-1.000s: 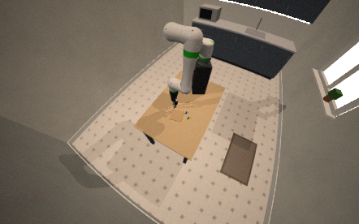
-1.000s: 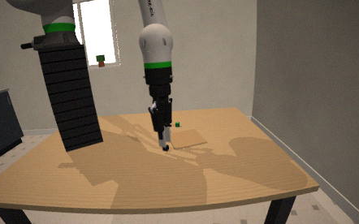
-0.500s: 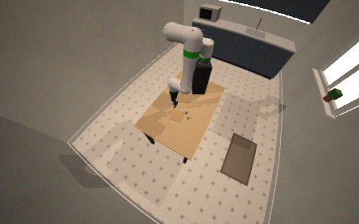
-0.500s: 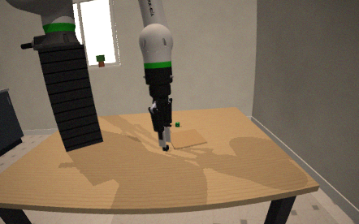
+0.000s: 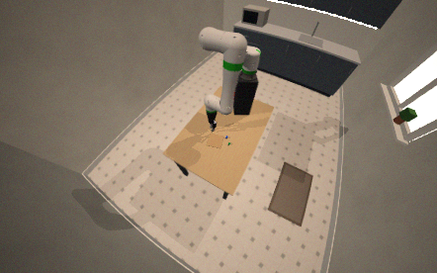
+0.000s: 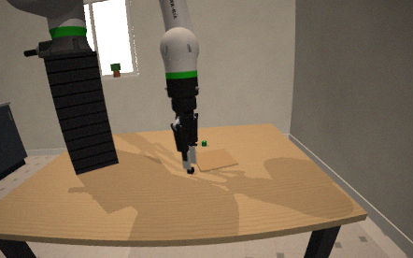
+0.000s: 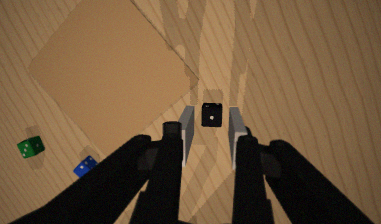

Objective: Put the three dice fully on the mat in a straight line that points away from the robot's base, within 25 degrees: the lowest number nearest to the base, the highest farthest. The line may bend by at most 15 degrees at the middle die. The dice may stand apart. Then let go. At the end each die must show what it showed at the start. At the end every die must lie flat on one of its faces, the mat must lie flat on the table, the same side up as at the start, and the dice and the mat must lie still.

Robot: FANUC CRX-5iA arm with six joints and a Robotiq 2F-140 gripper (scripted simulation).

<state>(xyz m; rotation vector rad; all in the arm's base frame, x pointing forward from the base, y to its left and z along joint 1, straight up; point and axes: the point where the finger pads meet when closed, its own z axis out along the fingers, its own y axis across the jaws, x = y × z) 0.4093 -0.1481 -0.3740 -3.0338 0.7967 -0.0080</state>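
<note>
My gripper is now 50 mm above the black die. From my hand the other things lie so: blue die: 10 mm ahead, 160 mm to the left, 50 mm below; green die: 60 mm ahead, 220 mm to the left, 50 mm below; tan mat: 90 mm ahead, 80 mm to the left, 60 mm below.
</note>
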